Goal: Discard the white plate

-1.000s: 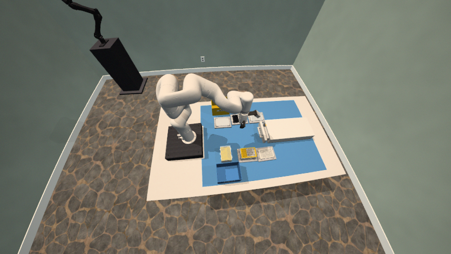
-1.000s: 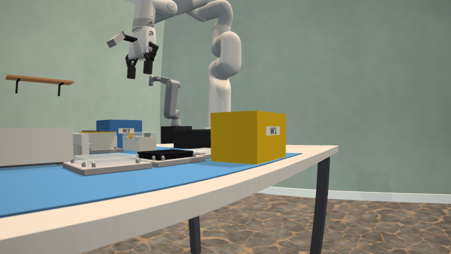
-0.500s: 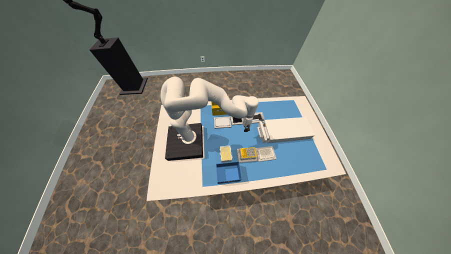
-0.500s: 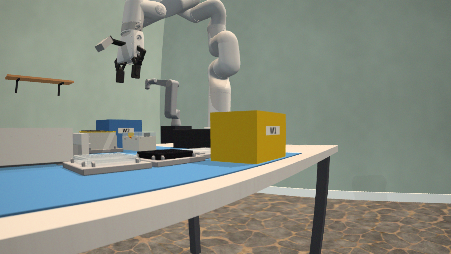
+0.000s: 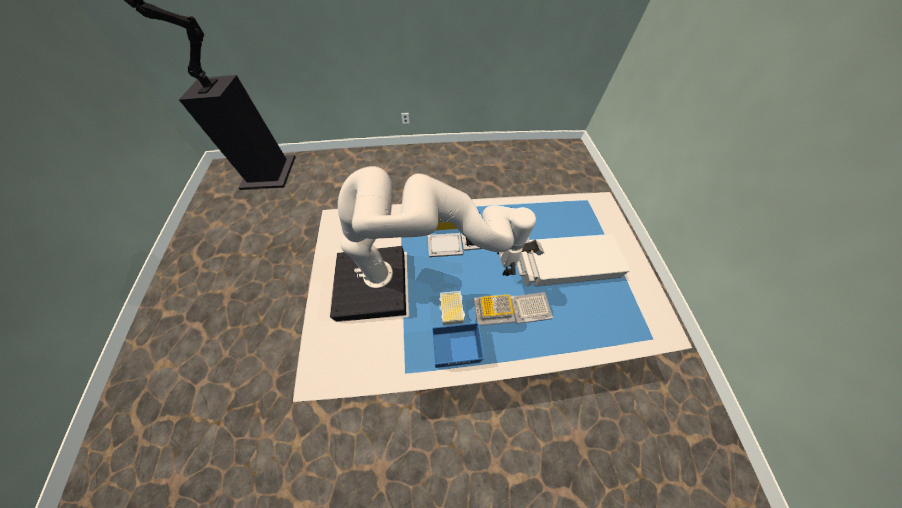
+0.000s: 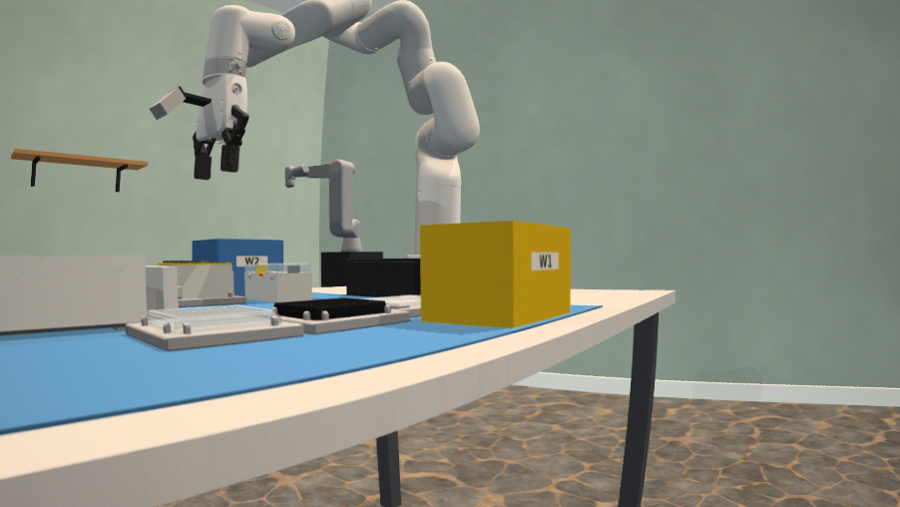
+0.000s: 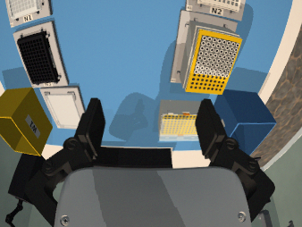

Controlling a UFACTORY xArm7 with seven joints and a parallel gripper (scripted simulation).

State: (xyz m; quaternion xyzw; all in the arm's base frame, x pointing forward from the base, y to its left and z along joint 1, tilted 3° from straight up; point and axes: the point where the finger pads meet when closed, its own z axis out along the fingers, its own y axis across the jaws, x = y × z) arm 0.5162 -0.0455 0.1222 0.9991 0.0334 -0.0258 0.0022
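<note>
Now: hand 200 mm above the white plate, 150 mm short of it and 120 mm to the left of it. The rest, counted from my hand: grey nest N2: 220 mm below, 150 mm ahead, 120 mm to the right; then black plate: 260 mm to the left, 200 mm below, 40 mm behind; then yellow rack: 170 mm below, 120 mm to the right, 20 mm behind.
</note>
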